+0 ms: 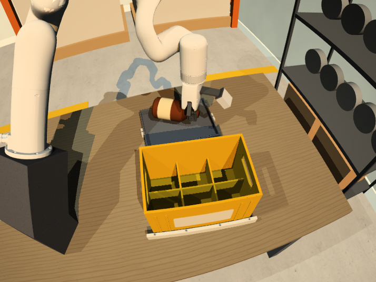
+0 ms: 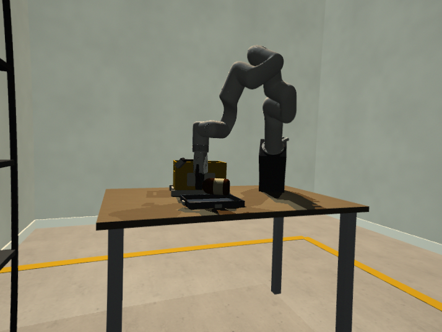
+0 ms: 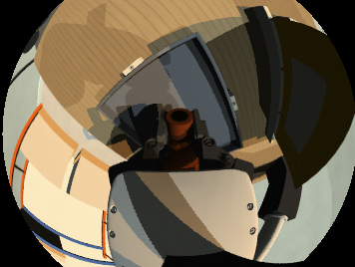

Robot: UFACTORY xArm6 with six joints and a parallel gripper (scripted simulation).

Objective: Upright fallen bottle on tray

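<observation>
The brown bottle is 50 mm behind my hand and 30 mm to the left of it. Also, from my hand: dark grey tray 50 mm behind, 20 mm to the left, 70 mm below; yellow crate 60 mm behind, 270 mm to the right.
</observation>
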